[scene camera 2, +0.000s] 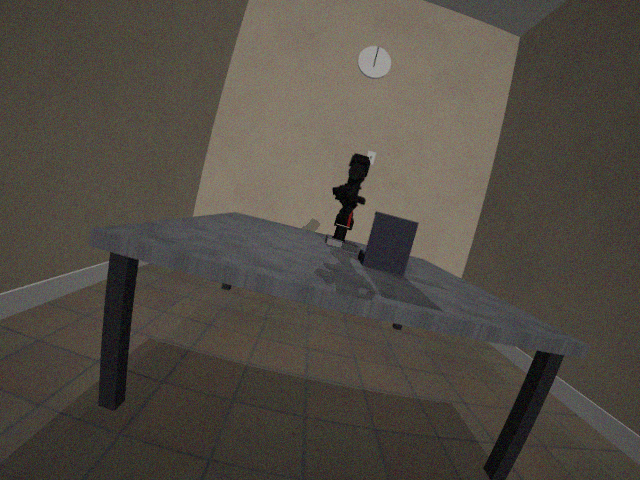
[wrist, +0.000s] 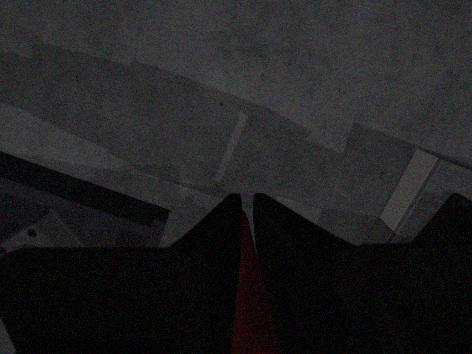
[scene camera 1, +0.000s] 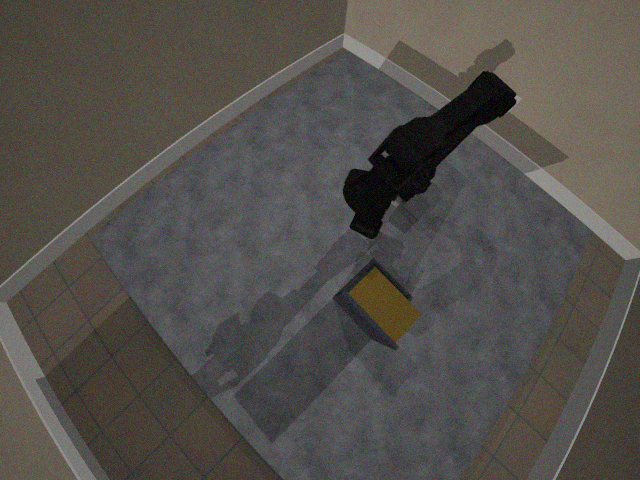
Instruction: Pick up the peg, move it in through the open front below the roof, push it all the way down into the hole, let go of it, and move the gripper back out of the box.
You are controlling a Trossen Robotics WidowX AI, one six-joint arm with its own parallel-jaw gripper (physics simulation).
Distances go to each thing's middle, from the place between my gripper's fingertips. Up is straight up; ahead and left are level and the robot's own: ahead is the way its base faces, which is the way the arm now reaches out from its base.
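There's a yellow roof [scene camera 1: 383,302] that's 14 cm ahead of my hand, 19 cm to the left of it and 5 cm above it. The dark box [scene camera 1: 349,305] is 10 cm ahead of my hand, and it's also 18 cm to the left of it and 4 cm below it.
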